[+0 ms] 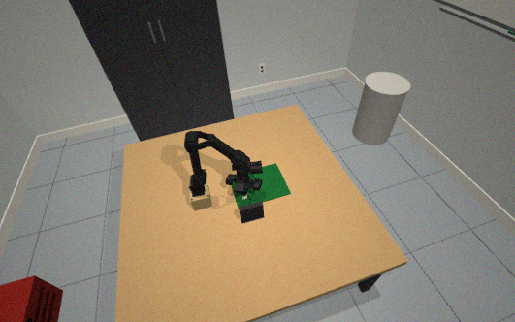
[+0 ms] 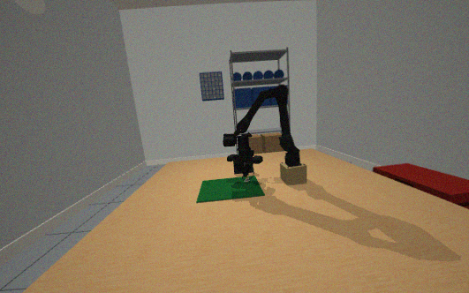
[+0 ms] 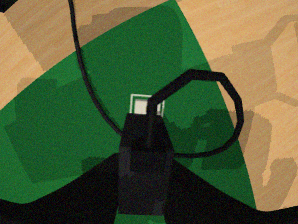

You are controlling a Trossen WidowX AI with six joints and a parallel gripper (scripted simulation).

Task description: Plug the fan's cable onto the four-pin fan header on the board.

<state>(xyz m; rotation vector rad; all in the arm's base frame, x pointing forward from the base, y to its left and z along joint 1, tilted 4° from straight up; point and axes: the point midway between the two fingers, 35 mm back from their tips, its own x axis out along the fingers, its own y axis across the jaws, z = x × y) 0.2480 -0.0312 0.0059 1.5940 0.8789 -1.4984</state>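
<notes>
My gripper tip is now 10 mm to the left of the black fan plug and 10 mm below it. The rest, counted from my gripper tip: black fan (10 mm ahead, 140 mm to the right, 10 mm above); green board (90 mm ahead, 60 mm to the left, 60 mm below); fan header (10 mm behind, 10 mm to the right, 40 mm below).
</notes>
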